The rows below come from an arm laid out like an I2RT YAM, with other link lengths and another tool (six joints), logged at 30 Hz.
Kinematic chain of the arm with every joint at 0, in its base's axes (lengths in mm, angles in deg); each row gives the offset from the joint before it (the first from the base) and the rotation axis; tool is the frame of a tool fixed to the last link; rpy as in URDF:
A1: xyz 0 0 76.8 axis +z
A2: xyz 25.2 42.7 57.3 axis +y
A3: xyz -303.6 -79.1 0 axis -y
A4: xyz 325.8 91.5 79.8 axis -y
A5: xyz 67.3 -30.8 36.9 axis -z
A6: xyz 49.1 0 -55.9 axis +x
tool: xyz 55 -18 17 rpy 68.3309 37.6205 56.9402
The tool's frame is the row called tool.
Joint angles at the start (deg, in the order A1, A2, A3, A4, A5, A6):
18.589 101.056 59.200 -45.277 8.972 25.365
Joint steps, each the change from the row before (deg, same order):
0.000 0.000 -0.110 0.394 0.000 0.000
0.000 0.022 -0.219 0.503 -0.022 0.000
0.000 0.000 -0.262 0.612 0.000 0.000
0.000 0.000 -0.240 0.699 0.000 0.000
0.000 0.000 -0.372 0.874 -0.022 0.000
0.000 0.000 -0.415 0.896 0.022 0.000
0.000 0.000 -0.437 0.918 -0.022 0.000
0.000 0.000 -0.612 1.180 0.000 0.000
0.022 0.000 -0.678 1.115 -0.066 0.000
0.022 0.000 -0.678 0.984 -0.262 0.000
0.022 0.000 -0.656 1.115 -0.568 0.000
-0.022 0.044 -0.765 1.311 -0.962 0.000
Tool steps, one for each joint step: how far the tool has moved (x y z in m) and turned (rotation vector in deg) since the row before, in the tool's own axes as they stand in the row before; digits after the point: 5 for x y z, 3 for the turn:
0.00021 0.00050 0.00056 -0.222 -0.083 0.156
0.00072 0.00020 0.00107 -0.211 -0.056 0.146
0.00071 0.00026 0.00116 -0.274 -0.102 0.192
0.00056 0.00061 0.00112 -0.360 -0.134 0.252
0.00104 0.00035 0.00161 -0.399 -0.126 0.278
0.00113 0.00011 0.00175 -0.371 -0.162 0.261
0.00128 0.00004 0.00179 -0.383 -0.120 0.266
0.00180 -0.00030 0.00242 -0.445 -0.166 0.311
0.00235 -0.00086 0.00243 -0.373 -0.064 0.230
0.00276 -0.00118 0.00224 -0.323 0.162 0.182
0.00309 -0.00056 0.00209 -0.527 0.410 0.302
0.00399 -0.00070 0.00266 -0.645 0.769 0.406

